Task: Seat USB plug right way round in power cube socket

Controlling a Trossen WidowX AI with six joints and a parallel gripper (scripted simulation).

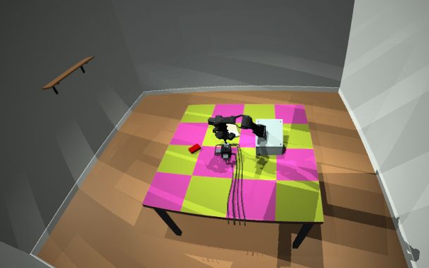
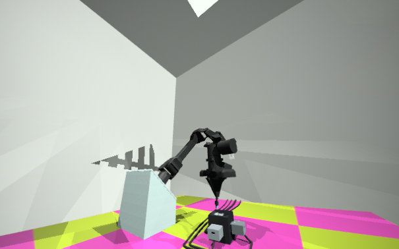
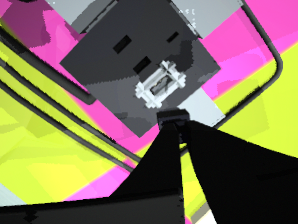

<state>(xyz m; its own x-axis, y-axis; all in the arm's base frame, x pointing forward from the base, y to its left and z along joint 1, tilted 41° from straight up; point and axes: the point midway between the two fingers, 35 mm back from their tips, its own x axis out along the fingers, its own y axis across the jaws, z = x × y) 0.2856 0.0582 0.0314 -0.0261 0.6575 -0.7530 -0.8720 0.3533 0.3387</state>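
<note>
Right now my gripper tip is 20 mm above the USB plug. From my gripper tip the other things lie so: red block: 290 mm ahead, 120 mm below, 20 mm to the right; then silver-rimmed socket: 70 mm below, 10 mm to the left.
</note>
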